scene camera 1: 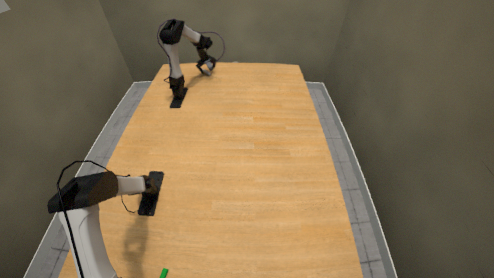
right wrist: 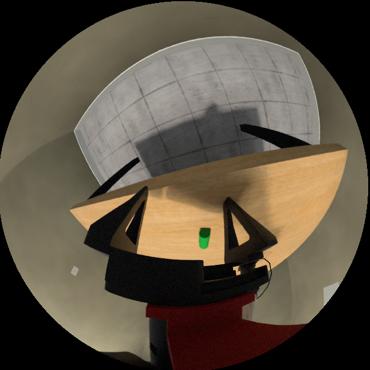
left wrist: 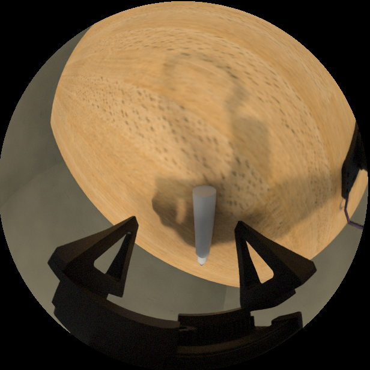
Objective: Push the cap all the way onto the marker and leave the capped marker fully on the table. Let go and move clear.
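The grey marker shows in the left wrist view with its blunt end away from the gripper body and its bare pale tip toward it. My left gripper is open, with a finger on each side of the marker and gaps between. The green cap is apart from the marker, at the near end of the table in the scene view. My right gripper is open, with the cap showing between its spread fingers; in the scene view this gripper is out of frame.
The long wooden table carries both arms on black base plates along its left side. The left arm is at the far end, the right arm at the near end. Grey tiled floor lies beyond the table edges.
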